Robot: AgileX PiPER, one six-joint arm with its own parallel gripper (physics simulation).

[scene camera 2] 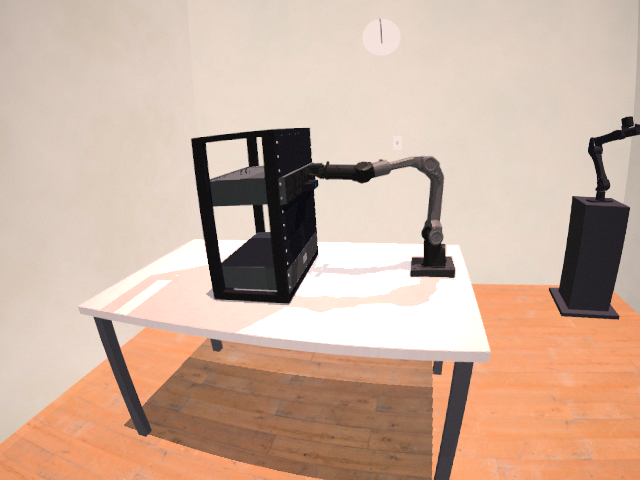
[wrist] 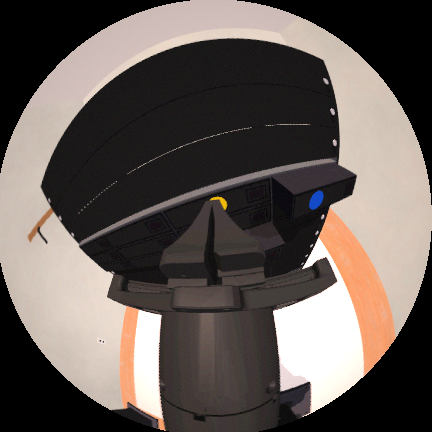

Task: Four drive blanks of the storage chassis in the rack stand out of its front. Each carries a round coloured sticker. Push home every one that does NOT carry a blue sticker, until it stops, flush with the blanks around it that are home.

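The storage chassis [scene camera 2: 238,192] [wrist: 190,197] is in the upper part of the rack [scene camera 2: 205,217]. The blue-stickered blank [scene camera 2: 312,184] [wrist: 316,200] stands well out at the right end of the top row in the wrist view. Left of it, the yellow-stickered blank [wrist: 237,196] looks flush with the blanks around it. My gripper [scene camera 2: 312,167] [wrist: 213,208] is shut and empty, its tips at the yellow sticker. Below, another blank [wrist: 269,233] stands out, its top face showing, its sticker hidden by my fingers. The rest of the lower rows is partly hidden by my gripper.
Black panels [wrist: 200,125] cover the rack front above the chassis. A second unit [scene camera 2: 248,276] sits at the rack's bottom. The rack stands on the white table [scene camera 2: 382,322]. Another arm [scene camera 2: 597,160] stands on a dark pedestal [scene camera 2: 594,253] at the right, off the table.
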